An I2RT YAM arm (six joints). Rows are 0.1 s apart.
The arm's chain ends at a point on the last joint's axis. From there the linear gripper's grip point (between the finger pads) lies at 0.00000 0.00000 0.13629 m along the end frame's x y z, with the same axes.
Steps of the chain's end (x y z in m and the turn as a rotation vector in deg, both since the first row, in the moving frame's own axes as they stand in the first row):
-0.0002, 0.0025, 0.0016, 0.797, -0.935, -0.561
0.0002, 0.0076, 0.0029, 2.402, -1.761, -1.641
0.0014, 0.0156, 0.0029, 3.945, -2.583, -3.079
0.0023, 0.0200, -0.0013, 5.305, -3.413, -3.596
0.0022, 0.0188, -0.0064, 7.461, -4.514, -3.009
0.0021, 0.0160, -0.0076, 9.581, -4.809, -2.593
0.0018, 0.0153, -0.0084, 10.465, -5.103, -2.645
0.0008, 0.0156, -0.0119, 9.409, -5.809, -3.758
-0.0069, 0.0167, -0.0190, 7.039, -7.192, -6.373
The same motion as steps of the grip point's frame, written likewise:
-0.0024, 0.0006, 0.0016, 0.797, -0.935, -0.561
-0.0041, 0.0019, 0.0027, 2.402, -1.761, -1.641
-0.0050, 0.0064, 0.0024, 3.945, -2.583, -3.079
-0.0062, 0.0077, -0.0021, 5.305, -3.413, -3.596
-0.0090, 0.0014, -0.0080, 7.461, -4.514, -3.009
-0.0098, -0.0064, -0.0100, 9.581, -4.809, -2.593
-0.0108, -0.0091, -0.0112, 10.465, -5.103, -2.645
-0.0137, -0.0062, -0.0144, 9.409, -5.809, -3.758
-0.0248, 0.0010, -0.0211, 7.039, -7.192, -6.373

